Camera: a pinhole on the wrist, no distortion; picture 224 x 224 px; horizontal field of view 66.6 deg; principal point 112.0 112.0 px. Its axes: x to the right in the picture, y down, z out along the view. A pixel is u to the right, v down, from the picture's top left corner.
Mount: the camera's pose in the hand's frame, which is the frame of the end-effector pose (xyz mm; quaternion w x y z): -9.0 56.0 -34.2 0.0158 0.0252 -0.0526 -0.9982
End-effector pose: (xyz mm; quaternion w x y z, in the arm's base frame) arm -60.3 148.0 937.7 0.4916 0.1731 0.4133 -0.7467
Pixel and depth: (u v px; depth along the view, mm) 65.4 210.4 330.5
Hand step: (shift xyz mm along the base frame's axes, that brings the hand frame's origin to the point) -68.9 -275.2 187.4
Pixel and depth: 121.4 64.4 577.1
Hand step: 352.8 -413.3 238.5
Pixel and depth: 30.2 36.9 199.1
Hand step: 136.6 -197.8 -28.5
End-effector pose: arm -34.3 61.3 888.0 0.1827 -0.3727 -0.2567 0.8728
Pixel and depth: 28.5 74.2 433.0
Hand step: -437.1 -196.3 15.9
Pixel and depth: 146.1 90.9 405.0
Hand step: -212.0 -285.7 189.5
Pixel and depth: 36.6 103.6 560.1
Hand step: -551.2 -179.8 109.8
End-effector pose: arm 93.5 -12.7 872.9 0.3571 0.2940 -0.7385 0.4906
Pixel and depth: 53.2 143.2 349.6
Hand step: -158.1 -300.9 -25.3
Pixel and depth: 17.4 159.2 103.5
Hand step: -74.4 -59.3 -4.6
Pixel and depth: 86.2 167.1 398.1
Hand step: -87.6 -365.7 -57.1
